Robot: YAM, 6 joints.
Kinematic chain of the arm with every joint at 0, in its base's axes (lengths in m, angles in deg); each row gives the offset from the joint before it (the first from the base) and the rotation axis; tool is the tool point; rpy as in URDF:
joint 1: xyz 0 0 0.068 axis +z
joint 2: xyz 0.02 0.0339 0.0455 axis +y
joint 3: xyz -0.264 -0.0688 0 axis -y
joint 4: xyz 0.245 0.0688 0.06 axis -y
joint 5: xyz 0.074 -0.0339 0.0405 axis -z
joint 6: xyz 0.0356 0 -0.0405 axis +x
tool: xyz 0 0 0 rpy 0 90 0
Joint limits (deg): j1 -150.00..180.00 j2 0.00..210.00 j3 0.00..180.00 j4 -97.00..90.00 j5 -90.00..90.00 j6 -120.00..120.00
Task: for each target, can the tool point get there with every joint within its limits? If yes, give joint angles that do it. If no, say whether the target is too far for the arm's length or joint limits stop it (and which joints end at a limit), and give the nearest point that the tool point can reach.
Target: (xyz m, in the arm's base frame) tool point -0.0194 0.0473 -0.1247
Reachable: yes | joints 107.57 182.14 48.97 -42.33 -6.85 -98.28
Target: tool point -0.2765 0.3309 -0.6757
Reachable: no: too far | nearest point -0.2215 0.2651 -0.3671 | short by 0.320 m
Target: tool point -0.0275 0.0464 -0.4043
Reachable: no: joint limits stop it (at a limit: joint 2) | nearest point -0.0436 0.0736 -0.3415 | short by 0.070 m
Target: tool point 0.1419 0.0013 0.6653
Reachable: yes | joints -4.92 73.17 118.08 6.59 -22.31 -68.91
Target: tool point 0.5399 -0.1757 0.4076
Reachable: yes | joints -19.50 147.85 158.99 15.33 -24.31 58.85
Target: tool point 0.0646 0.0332 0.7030
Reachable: yes | joints 29.47 99.71 159.06 67.23 4.65 -44.61
